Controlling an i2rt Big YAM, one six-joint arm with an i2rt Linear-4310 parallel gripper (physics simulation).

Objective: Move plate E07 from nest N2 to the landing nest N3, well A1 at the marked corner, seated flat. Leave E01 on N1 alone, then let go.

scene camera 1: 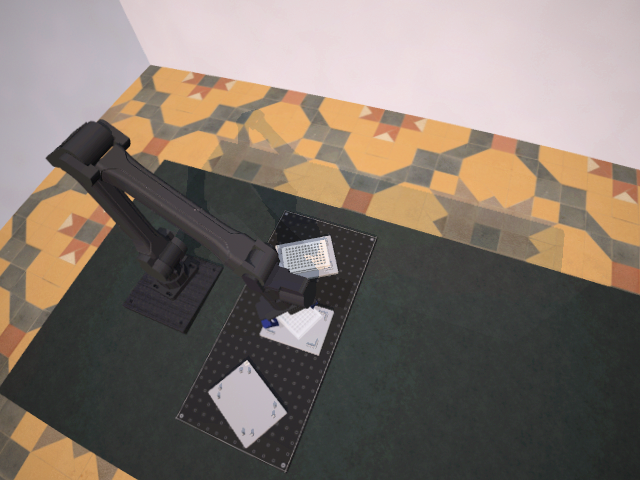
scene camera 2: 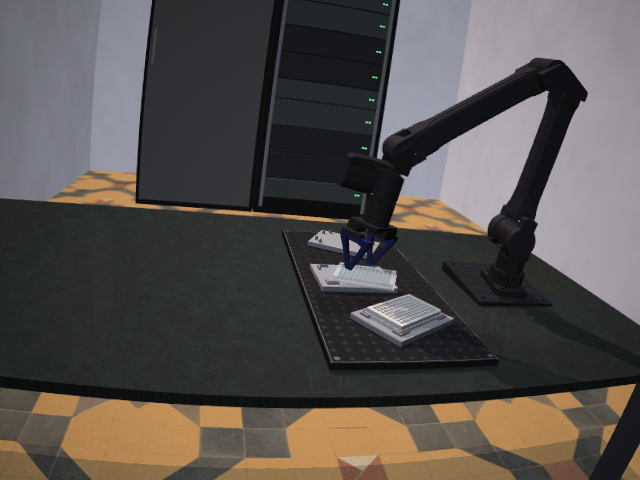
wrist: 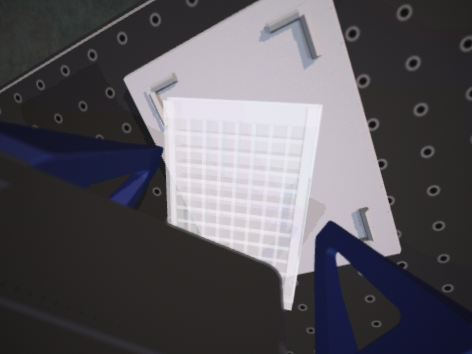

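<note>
A clear gridded plate, E07 by its place (scene camera 1: 299,323) (scene camera 2: 367,277) (wrist: 235,170), lies askew on the middle white nest (scene camera 1: 323,335) (scene camera 2: 323,281) (wrist: 345,165). It is turned against the nest's corner brackets, with one corner at a bracket in the wrist view. My gripper (scene camera 1: 292,313) (scene camera 2: 360,264) (wrist: 244,195) is open above it, its blue fingertips on either side of the plate in the wrist view. Another nest (scene camera 1: 245,403) (scene camera 2: 323,238) carries paired pins and no plate. A white plate, seemingly E01 (scene camera 1: 307,256) (scene camera 2: 405,311), sits on the third nest (scene camera 1: 334,266) (scene camera 2: 361,317). No labels are legible.
The nests stand on a black perforated board (scene camera 1: 289,361) (scene camera 2: 351,351) on the dark green table (scene camera 1: 439,361) (scene camera 2: 180,310). The arm's base (scene camera 1: 175,310) (scene camera 2: 465,284) stands beside the board. A rack with green lights (scene camera 2: 320,139) stands behind the table.
</note>
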